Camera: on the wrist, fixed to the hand. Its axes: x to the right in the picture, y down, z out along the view.
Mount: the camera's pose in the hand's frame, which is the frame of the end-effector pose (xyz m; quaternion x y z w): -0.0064 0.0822 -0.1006 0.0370 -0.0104 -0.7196 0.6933
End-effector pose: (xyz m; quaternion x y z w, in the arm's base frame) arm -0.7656 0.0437 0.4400 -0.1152 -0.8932 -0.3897 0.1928
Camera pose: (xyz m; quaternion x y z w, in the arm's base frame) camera -0.7050 0.0239 0.5534 -0.5659 0.7185 0.3747 0.1518
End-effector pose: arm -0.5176 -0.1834 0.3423 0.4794 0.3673 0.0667 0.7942
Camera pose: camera -0.5671 -0.0710 0.3850 0.0981 0.5939 -0.5439 0.5847
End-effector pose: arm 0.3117 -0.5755 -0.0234 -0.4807 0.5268 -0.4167 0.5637
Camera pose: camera 0.2080 -0.5639 -0.1011 -0.6958 -0.0020 -0.7090 0.1142
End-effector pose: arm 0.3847 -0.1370 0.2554 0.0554 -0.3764 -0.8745 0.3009
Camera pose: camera 0.4623 -0.2403 0.2399 -0.3113 0.2566 0.8095 0.4266
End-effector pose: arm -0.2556 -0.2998 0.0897 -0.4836 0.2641 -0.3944 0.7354
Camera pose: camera -0.3099 -0.3269 -0.0254 -0.5022 -0.1871 -0.8074 0.2467
